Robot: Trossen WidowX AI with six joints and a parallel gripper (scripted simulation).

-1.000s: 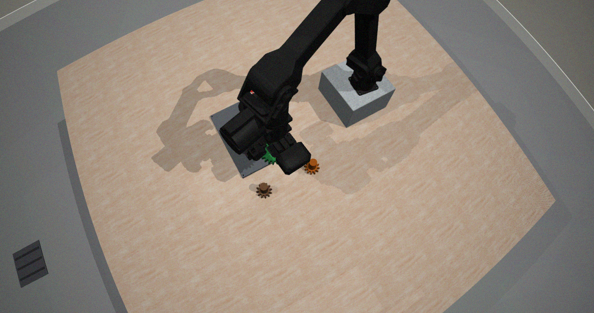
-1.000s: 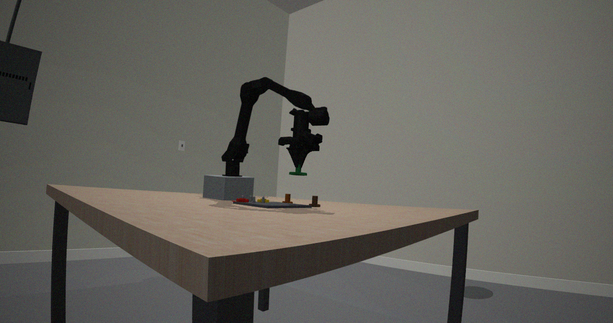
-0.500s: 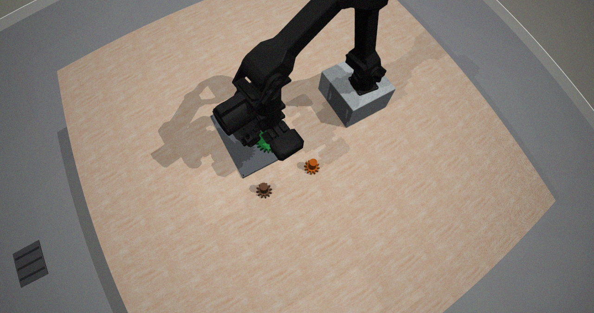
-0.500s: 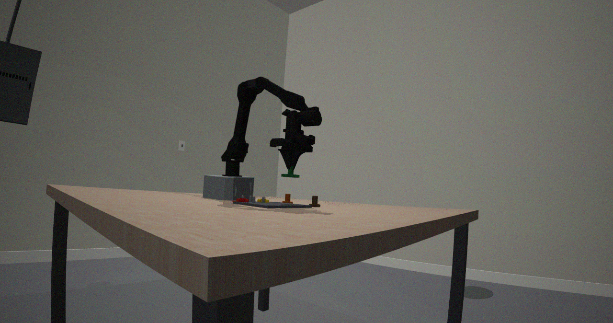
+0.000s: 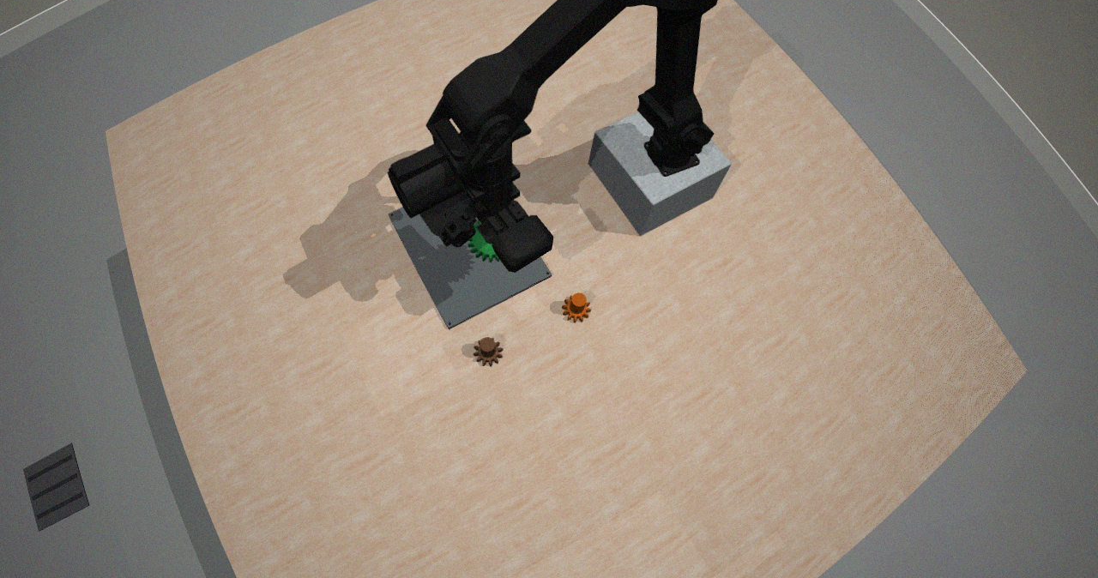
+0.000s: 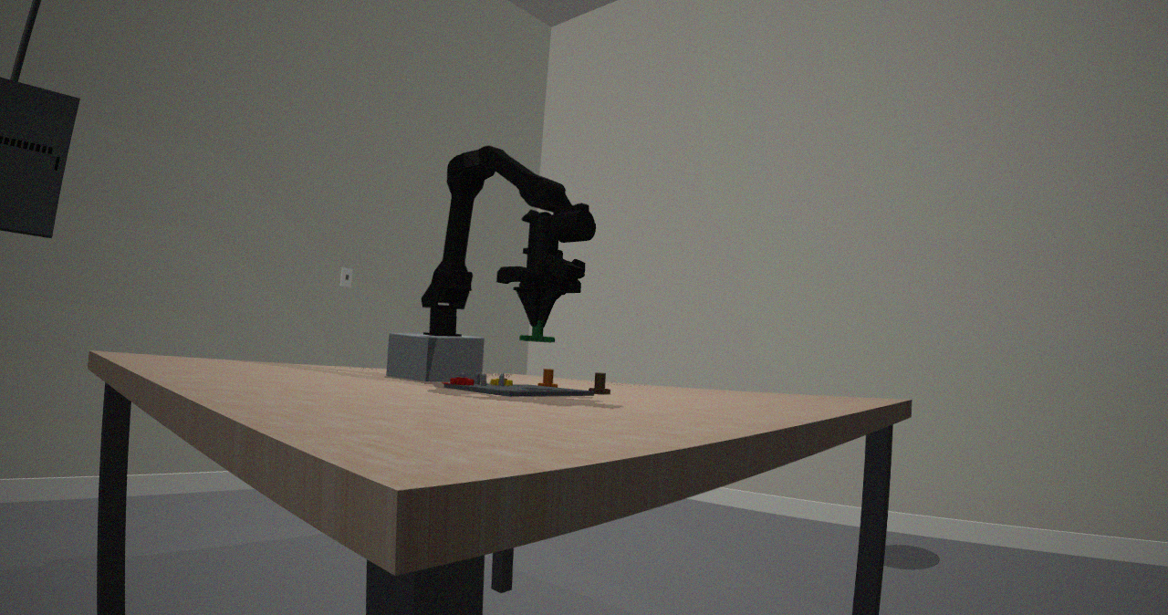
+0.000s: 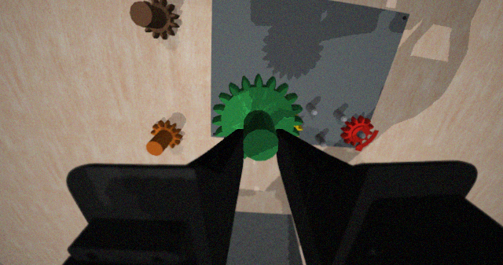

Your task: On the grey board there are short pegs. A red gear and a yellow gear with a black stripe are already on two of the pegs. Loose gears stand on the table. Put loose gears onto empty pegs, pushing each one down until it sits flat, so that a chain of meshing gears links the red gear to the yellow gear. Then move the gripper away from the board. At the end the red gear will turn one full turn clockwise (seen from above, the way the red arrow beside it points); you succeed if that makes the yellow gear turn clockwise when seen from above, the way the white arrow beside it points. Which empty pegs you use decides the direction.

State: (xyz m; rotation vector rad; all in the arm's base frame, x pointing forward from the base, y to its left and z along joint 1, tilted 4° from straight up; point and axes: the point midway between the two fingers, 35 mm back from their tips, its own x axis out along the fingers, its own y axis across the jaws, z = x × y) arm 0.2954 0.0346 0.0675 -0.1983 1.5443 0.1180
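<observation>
My gripper tip is now 20 mm past the red gear, 140 mm to the left of it and 100 mm above it. From my gripper tip the other things lie so: yellow gear (40 mm behind, 50 mm to the right, 100 mm below); then large green gear (10 mm below); then white arrow (60 mm behind, 50 mm to the right, 110 mm below).
</observation>
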